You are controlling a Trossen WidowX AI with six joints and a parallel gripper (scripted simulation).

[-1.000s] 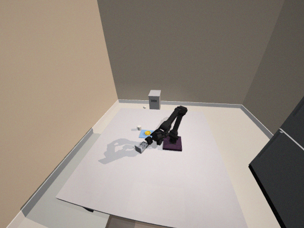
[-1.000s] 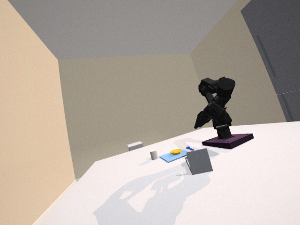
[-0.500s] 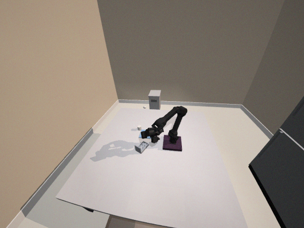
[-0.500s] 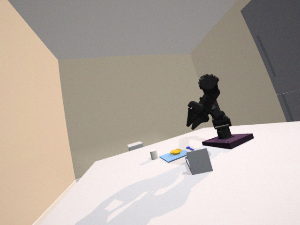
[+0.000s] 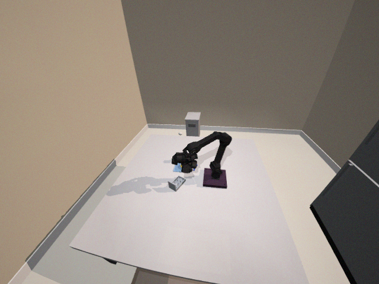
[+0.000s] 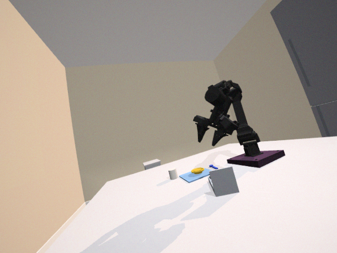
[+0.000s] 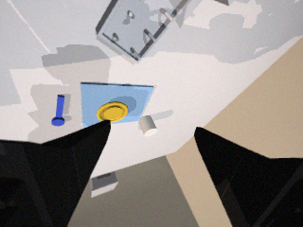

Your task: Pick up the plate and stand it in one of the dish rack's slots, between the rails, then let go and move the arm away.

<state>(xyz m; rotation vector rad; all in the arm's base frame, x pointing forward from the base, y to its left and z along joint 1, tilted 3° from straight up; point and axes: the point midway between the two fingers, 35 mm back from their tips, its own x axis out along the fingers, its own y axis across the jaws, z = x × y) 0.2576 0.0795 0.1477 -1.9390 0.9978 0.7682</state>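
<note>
Now: the yellow plate 2 cm ahead of my gripper tip, 13 cm to the right of it and 14 cm below it. Round my gripper tip: blue spoon (8 cm behind, 15 cm to the right, 15 cm below); then grey dish rack (2 cm ahead, 7 cm to the left, 13 cm below); then white cup (15 cm ahead, 19 cm to the right, 13 cm below).
</note>
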